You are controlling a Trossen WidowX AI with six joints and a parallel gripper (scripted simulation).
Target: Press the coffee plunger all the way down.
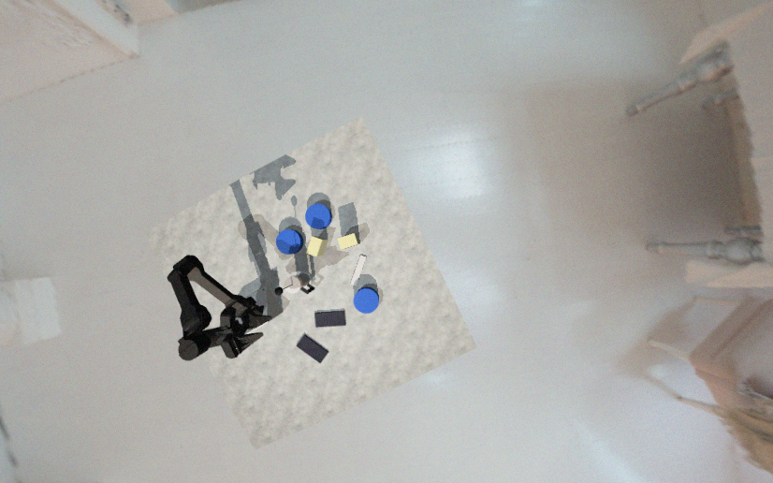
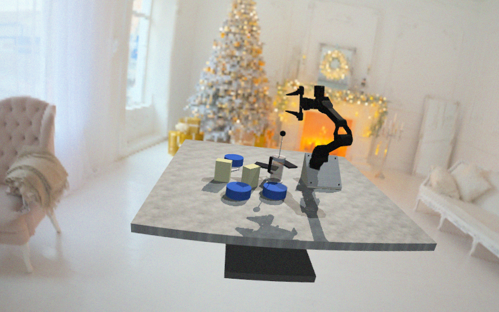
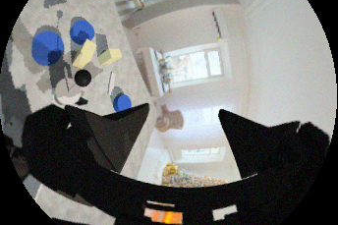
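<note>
Right now the coffee press is 10 mm ahead of my gripper tip, 70 mm to the left of it and 300 mm below it. Round my gripper tip: white stick (270 mm ahead, 30 mm to the left, 430 mm below).
</note>
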